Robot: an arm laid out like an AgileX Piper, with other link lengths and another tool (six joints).
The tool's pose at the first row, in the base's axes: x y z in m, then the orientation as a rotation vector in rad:
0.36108, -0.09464, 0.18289, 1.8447, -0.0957, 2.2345
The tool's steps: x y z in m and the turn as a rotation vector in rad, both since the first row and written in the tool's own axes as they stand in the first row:
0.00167, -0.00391, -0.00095, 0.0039, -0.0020, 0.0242
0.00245, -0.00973, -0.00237, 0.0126, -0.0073, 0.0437
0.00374, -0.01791, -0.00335, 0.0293, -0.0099, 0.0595
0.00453, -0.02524, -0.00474, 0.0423, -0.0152, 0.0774
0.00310, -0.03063, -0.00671, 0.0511, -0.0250, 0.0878
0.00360, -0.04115, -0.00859, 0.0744, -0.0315, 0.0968
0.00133, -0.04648, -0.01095, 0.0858, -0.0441, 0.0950
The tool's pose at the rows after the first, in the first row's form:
0.36077, -0.09042, 0.18393, 1.8575, -0.1147, 2.2505
0.36059, -0.08438, 0.18380, 1.8749, -0.1247, 2.2626
0.36128, -0.07608, 0.18403, 1.8921, -0.1218, 2.2782
0.36147, -0.06858, 0.18377, 1.9112, -0.1255, 2.2911
0.36105, -0.06316, 0.18143, 1.9308, -0.1276, 2.2927
0.36154, -0.05252, 0.18046, 1.9537, -0.1112, 2.3030
0.36088, -0.04721, 0.17723, 1.9737, -0.0987, 2.2949

